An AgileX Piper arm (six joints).
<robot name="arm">
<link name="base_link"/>
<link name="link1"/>
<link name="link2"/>
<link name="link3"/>
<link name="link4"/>
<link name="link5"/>
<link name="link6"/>
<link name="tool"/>
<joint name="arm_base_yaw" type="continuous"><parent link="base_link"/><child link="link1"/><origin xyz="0.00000 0.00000 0.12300" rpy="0.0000 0.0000 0.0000"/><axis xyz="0 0 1"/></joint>
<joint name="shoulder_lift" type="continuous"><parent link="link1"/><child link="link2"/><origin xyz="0.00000 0.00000 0.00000" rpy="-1.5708 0.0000 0.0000"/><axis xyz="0 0 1"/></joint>
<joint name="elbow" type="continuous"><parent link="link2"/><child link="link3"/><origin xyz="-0.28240 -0.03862 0.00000" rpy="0.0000 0.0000 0.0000"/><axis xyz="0 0 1"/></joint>
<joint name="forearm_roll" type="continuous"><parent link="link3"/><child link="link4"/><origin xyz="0.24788 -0.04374 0.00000" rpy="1.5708 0.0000 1.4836"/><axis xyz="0 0 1"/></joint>
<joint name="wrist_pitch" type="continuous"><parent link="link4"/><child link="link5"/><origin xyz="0.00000 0.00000 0.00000" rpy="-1.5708 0.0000 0.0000"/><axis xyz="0 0 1"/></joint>
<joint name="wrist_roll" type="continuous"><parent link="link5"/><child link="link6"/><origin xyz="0.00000 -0.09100 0.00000" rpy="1.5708 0.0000 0.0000"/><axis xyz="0 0 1"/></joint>
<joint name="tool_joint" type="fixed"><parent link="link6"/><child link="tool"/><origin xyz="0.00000 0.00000 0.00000" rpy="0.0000 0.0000 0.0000"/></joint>
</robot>
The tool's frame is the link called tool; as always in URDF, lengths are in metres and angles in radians. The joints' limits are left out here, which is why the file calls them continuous.
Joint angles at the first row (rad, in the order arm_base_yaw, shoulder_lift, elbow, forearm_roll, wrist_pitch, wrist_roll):
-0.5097, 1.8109, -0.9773, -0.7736, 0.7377, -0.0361
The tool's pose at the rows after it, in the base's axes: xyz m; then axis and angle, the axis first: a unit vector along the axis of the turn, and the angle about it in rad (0 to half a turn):
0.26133, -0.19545, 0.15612, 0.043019, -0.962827, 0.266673, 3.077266
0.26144, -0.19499, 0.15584, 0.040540, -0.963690, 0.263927, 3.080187
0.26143, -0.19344, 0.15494, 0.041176, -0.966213, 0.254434, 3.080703
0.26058, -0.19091, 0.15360, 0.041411, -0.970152, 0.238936, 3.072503
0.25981, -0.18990, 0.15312, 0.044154, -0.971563, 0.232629, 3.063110
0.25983, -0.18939, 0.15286, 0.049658, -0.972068, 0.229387, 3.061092
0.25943, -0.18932, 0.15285, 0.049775, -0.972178, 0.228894, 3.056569
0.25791, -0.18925, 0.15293, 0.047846, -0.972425, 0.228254, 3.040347
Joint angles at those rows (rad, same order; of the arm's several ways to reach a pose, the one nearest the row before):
-0.5110, 1.8109, -0.9773, -0.7736, 0.7357, -0.0361
-0.5110, 1.8109, -0.9773, -0.7649, 0.7342, -0.0371
-0.5110, 1.8109, -0.9773, -0.7356, 0.7333, -0.0603
-0.5110, 1.8109, -0.9773, -0.6885, 0.7422, -0.0983
-0.5110, 1.8109, -0.9773, -0.6705, 0.7508, -0.1194
-0.5110, 1.8108, -0.9773, -0.6614, 0.7506, -0.1375
-0.5110, 1.8108, -0.9772, -0.6605, 0.7550, -0.1394
-0.5110, 1.8108, -0.9773, -0.6605, 0.7718, -0.1395

